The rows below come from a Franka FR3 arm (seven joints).
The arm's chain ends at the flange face. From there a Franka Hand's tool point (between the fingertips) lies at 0.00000 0.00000 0.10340 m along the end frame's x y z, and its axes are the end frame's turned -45 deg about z.
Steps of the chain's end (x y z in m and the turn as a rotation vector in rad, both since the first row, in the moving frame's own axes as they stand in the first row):
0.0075, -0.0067, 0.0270, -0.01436, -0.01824, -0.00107
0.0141, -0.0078, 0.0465, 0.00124, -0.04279, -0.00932
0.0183, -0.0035, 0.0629, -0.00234, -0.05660, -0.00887
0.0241, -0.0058, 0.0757, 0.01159, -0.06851, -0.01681
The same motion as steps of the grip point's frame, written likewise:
0.0077, 0.0003, 0.0270, 0.00274, -0.02305, -0.00107
0.0124, 0.0013, 0.0464, 0.03113, -0.02938, -0.00932
0.0111, 0.0065, 0.0627, 0.03837, -0.04168, -0.00887
0.0169, 0.0071, 0.0755, 0.05664, -0.04025, -0.01681

